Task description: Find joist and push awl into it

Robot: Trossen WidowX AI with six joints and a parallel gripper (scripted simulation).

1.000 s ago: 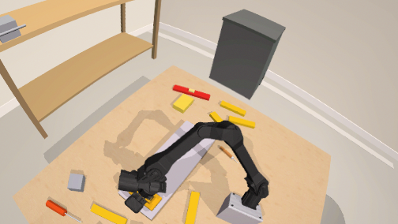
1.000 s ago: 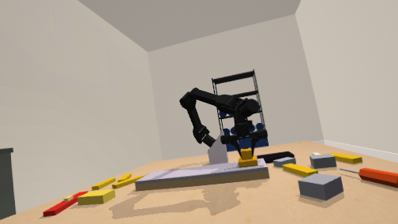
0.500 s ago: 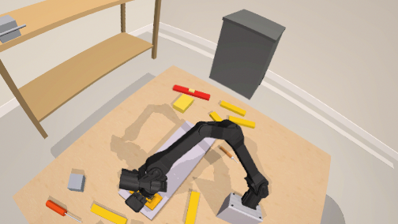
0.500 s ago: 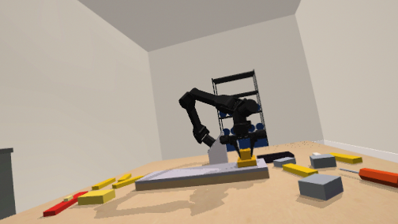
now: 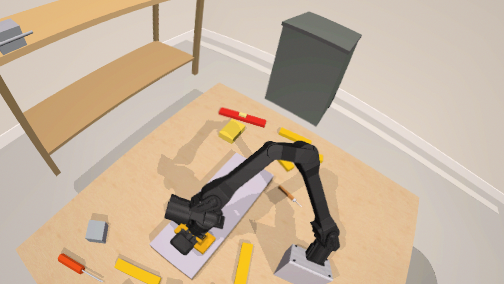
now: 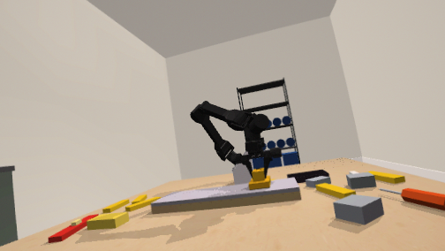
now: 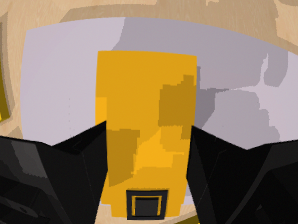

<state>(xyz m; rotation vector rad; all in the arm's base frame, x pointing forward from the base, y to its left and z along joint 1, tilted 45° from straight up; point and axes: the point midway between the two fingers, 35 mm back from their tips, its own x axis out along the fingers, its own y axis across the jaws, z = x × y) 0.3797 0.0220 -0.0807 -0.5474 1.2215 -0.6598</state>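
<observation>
Now: gripper tip 190 mm past the dark tray, 220 mm to the right of it and 50 mm above it. From my gripper tip the other things lie so: awl 260 mm behind, 330 mm to the right, 60 mm below; yellow pad 100 mm ahead, 520 mm to the right, 50 mm below; yellow stud finder 20 mm behind, 20 mm above.
</observation>
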